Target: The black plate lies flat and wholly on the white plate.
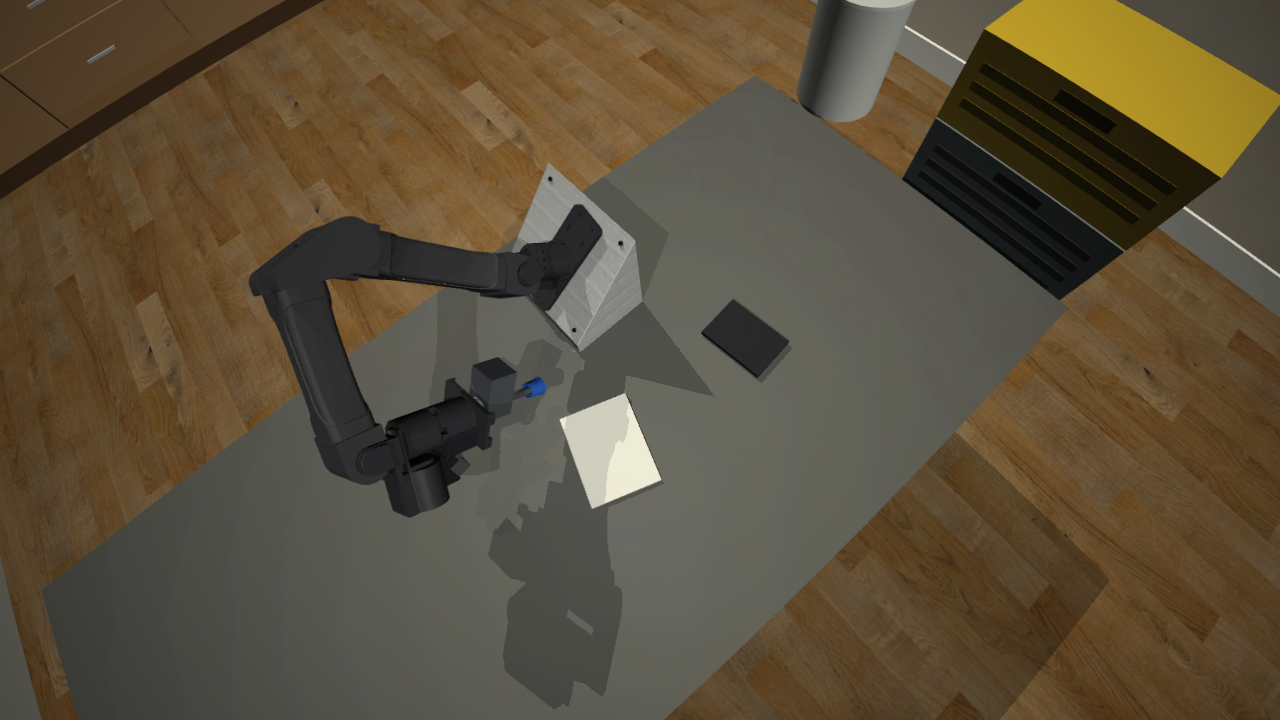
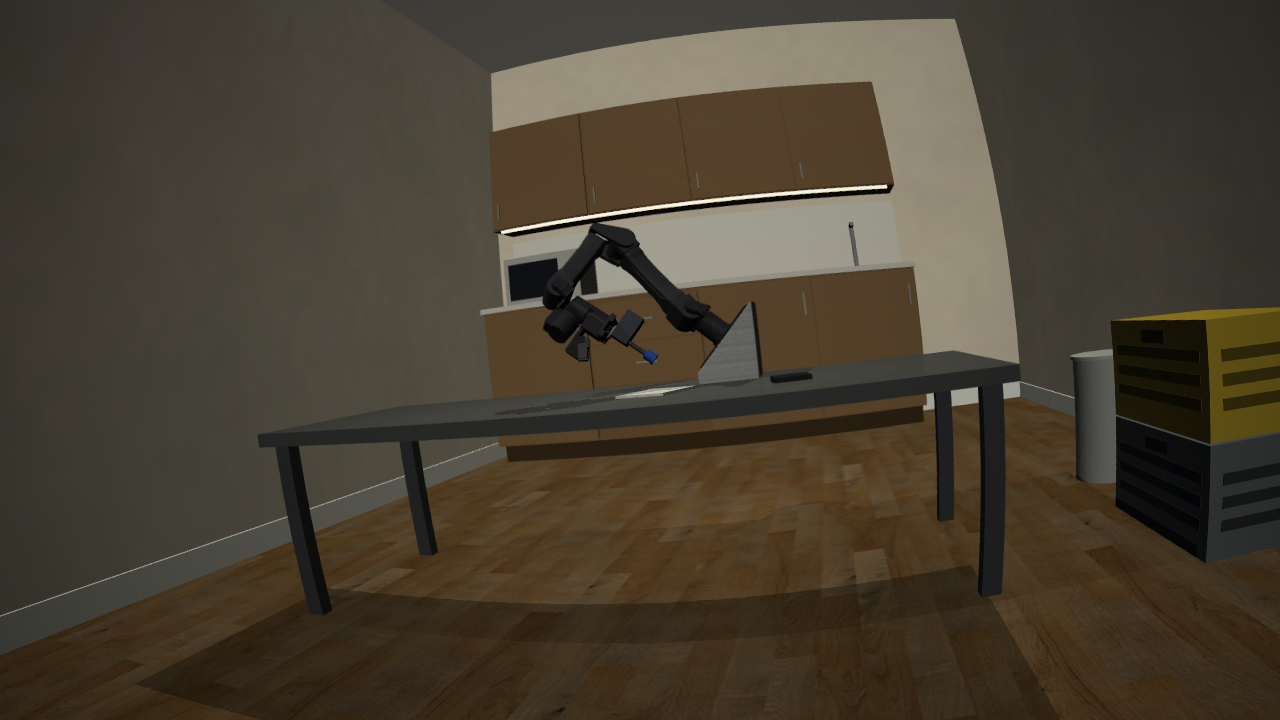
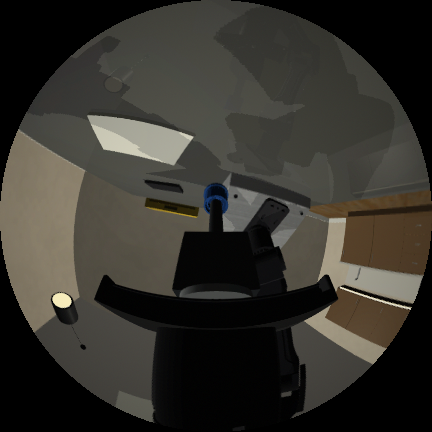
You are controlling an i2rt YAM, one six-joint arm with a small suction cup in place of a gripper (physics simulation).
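Seen in the pictures: hand, its tool point: (image 1: 539, 385) (image 2: 654, 359) (image 3: 215, 193); arm's base, origin of its link: (image 1: 563, 260) (image 2: 726, 337) (image 3: 256, 231).
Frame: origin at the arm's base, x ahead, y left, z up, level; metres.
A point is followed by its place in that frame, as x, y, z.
The black plate (image 1: 745, 337) @(0.276, 0.191, -0.097) (image 2: 791, 377) @(0.337, 0.201, -0.099) (image 3: 164, 186) @(0.270, 0.172, -0.097) lies flat on the table, apart from the white plate, on the side toward the crates. The white plate (image 1: 611, 450) @(0.299, -0.118, -0.101) (image 2: 654, 392) @(0.349, -0.110, -0.101) (image 3: 140, 140) @(0.284, -0.125, -0.101) lies flat on the table, partly in the arm's shadow. My gripper, a blue suction cup (image 1: 535, 386) (image 2: 650, 356) (image 3: 216, 192), is open and holds nothing. It hangs tilted in the air above the table, on the arm-base side of the white plate, and touches neither plate.
The arm's grey wedge-shaped base (image 1: 617, 295) @(0.105, 0.040, -0.022) (image 2: 735, 358) @(0.105, 0.036, -0.052) (image 3: 240, 212) @(0.065, -0.026, -0.035) stands on the table (image 1: 850, 268) @(0.284, 0.449, -0.107) (image 2: 358, 434) @(0.700, -0.710, -0.121) between the arm and the black plate. A yellow crate (image 1: 1136, 53) on a dark crate and a white bin (image 1: 850, 62) stand beyond the table.
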